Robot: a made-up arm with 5 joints. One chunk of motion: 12 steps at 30 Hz.
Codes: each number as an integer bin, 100 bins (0 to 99) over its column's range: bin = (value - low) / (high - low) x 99, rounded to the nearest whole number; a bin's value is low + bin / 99 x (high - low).
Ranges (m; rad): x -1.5..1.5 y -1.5..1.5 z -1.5..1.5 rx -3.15..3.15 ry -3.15..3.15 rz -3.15..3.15
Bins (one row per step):
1: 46 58 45 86 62 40
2: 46 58 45 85 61 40
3: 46 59 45 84 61 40
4: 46 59 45 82 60 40
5: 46 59 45 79 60 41
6: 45 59 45 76 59 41
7: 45 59 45 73 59 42
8: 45 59 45 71 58 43
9: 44 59 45 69 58 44
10: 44 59 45 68 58 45
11: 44 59 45 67 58 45
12: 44 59 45 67 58 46
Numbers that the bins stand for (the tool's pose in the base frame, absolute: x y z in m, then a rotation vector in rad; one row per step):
1: -0.1061 0.2576 -0.1364 2.3227 0.7955 -0.6045
2: -0.1061 0.2576 -0.1364 2.2591 0.7318 -0.6045
3: -0.1061 0.2879 -0.1364 2.1955 0.7318 -0.6045
4: -0.1061 0.2879 -0.1364 2.0682 0.6682 -0.6045
5: -0.1061 0.2879 -0.1364 1.8773 0.6682 -0.5409
6: -0.1364 0.2879 -0.1364 1.6864 0.6045 -0.5409
7: -0.1364 0.2879 -0.1364 1.4955 0.6045 -0.4773
8: -0.1364 0.2879 -0.1364 1.3682 0.5409 -0.4136
9: -0.1667 0.2879 -0.1364 1.2409 0.5409 -0.3500
10: -0.1667 0.2879 -0.1364 1.1773 0.5409 -0.2864
11: -0.1667 0.2879 -0.1364 1.1136 0.5409 -0.2864
12: -0.1667 0.2879 -0.1364 1.1136 0.5409 -0.2227

